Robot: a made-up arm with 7 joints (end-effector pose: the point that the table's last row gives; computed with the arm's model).
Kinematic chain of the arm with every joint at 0, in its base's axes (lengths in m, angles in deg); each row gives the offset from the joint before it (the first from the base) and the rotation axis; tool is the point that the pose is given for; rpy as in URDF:
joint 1: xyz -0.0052 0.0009 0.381 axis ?
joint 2: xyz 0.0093 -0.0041 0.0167 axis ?
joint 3: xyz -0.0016 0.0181 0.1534 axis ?
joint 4: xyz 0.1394 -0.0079 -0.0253 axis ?
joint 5: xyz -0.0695 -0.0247 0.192 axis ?
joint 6: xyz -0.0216 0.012 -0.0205 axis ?
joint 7: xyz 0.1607 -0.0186 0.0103 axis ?
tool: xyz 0.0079 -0.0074 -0.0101 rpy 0 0 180
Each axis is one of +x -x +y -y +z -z.
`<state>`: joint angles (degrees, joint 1 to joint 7).
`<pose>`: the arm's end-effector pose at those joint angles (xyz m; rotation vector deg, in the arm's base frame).
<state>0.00 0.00 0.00 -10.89 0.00 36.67 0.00</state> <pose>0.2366 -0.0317 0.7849 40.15 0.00 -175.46</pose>
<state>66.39 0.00 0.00 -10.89 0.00 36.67 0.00</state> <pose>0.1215 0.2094 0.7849 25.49 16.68 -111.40</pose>
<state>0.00 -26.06 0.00 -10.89 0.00 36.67 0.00</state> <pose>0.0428 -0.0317 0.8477 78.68 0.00 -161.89</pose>
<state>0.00 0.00 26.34 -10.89 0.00 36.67 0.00</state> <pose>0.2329 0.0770 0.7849 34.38 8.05 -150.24</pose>
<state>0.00 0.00 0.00 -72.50 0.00 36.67 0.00</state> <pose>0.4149 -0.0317 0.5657 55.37 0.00 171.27</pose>
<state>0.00 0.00 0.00 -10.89 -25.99 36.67 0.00</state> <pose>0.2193 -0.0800 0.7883 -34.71 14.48 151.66</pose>
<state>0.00 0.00 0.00 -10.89 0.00 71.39 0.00</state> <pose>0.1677 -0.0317 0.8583 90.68 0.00 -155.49</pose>
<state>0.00 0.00 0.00 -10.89 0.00 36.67 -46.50</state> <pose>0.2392 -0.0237 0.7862 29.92 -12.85 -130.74</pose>
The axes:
joint 1: +z
joint 2: +y
joint 3: +z
joint 4: -y
joint 5: +z
joint 6: -y
joint 7: -z

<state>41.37 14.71 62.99 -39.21 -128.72 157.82 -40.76</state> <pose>-0.1430 0.3439 0.6646 112.39 -77.62 4.80</pose>
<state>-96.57 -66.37 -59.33 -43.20 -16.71 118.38 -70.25</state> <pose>-0.1521 0.4024 0.6945 5.82 99.24 22.78</pose>
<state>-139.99 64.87 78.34 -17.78 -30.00 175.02 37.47</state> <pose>-0.2612 -0.2059 0.6039 -100.24 36.99 -10.69</pose>
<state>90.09 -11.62 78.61 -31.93 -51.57 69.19 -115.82</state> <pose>-0.2761 0.0317 0.8381 61.38 -28.50 62.06</pose>
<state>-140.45 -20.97 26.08 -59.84 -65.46 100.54 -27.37</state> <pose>-0.0259 -0.2662 0.8782 53.68 78.63 52.26</pose>
